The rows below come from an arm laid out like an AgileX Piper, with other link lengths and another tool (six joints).
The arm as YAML. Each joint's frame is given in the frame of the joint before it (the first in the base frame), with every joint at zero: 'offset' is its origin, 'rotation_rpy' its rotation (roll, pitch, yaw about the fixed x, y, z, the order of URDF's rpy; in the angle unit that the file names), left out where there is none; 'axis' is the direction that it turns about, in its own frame. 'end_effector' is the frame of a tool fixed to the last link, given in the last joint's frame.
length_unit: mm
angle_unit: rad
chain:
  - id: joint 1
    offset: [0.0, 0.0, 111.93]
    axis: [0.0, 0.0, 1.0]
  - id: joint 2
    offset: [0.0, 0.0, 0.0]
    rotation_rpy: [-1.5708, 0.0, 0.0]
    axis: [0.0, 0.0, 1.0]
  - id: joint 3
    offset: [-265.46, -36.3, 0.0]
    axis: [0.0, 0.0, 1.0]
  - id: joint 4
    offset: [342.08, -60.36, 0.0]
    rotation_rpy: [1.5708, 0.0, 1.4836]
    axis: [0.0, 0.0, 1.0]
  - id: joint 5
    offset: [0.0, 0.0, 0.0]
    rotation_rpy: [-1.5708, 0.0, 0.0]
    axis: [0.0, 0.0, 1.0]
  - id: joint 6
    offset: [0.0, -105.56, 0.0]
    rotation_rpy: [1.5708, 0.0, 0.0]
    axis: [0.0, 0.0, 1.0]
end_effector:
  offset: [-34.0, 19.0, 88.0]
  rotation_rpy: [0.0, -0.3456, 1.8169]
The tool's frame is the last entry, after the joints.
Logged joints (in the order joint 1, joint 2, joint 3, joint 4, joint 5, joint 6), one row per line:
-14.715, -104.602, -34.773, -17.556, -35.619, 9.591
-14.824, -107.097, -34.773, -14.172, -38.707, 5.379
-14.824, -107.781, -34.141, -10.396, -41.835, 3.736
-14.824, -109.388, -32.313, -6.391, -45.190, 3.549
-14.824, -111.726, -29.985, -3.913, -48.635, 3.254
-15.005, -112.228, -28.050, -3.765, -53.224, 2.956
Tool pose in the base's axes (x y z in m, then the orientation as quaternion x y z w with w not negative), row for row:
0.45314, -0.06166, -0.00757, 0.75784, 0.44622, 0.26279, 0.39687
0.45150, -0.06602, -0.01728, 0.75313, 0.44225, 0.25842, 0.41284
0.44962, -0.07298, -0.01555, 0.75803, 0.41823, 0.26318, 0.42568
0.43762, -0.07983, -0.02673, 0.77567, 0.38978, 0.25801, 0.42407
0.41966, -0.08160, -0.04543, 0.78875, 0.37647, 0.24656, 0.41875
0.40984, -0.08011, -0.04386, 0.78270, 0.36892, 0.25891, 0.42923
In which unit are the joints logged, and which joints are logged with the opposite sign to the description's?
The joints are logged in degrees. Opposite sign: joint 2.
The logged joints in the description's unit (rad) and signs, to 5 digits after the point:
-0.25683, 1.82565, -0.60690, -0.30641, -0.62167, 0.16739
-0.25873, 1.86920, -0.60690, -0.24735, -0.67556, 0.09388
-0.25873, 1.88113, -0.59587, -0.18144, -0.73016, 0.06521
-0.25873, 1.90918, -0.56397, -0.11154, -0.78871, 0.06194
-0.25873, 1.94999, -0.52334, -0.06829, -0.84884, 0.05679
-0.26189, 1.95875, -0.48956, -0.06571, -0.92893, 0.05159

